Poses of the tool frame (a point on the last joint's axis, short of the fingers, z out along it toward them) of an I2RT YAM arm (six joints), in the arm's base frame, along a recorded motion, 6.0 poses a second.
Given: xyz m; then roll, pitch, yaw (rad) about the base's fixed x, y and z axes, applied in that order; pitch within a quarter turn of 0, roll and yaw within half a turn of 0.
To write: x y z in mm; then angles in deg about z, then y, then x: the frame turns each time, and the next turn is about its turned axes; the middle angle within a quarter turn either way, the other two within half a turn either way. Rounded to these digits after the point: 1 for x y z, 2 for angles.
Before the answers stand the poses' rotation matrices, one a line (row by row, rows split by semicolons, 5 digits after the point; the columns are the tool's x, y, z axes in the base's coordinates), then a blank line. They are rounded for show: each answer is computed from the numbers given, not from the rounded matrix.
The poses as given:
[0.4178 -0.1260 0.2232 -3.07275 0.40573 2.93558]
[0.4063 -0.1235 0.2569 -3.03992 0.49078 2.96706]
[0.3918 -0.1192 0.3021 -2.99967 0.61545 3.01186]
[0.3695 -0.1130 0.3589 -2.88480 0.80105 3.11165]
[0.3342 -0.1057 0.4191 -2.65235 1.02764 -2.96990]
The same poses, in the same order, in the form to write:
-0.89939 0.23065 0.37136; 0.18795 0.97098 -0.14788; -0.39469 -0.06320 -0.91664
-0.86857 0.21986 0.44413; 0.15315 0.97142 -0.18138; -0.47131 -0.08952 -0.87741
-0.80965 0.20904 0.54842; 0.10563 0.97106 -0.21420; -0.57733 -0.11549 -0.80830
-0.69564 0.21125 0.68663; 0.02084 0.96132 -0.27466; -0.71809 -0.17676 -0.67313
-0.50924 0.24560 0.82484; -0.08830 0.93845 -0.33394; -0.85608 -0.24289 -0.45621

[417.8 -126.0 223.2 168.20 23.25 -176.06]
[406.3 -123.5 256.9 170.00 28.12 -174.17]
[391.8 -119.2 302.1 172.57 35.26 -171.87]
[369.5 -113.0 358.9 178.28 45.90 -165.29]
[334.2 -105.7 419.1 -170.16 58.88 -151.97]

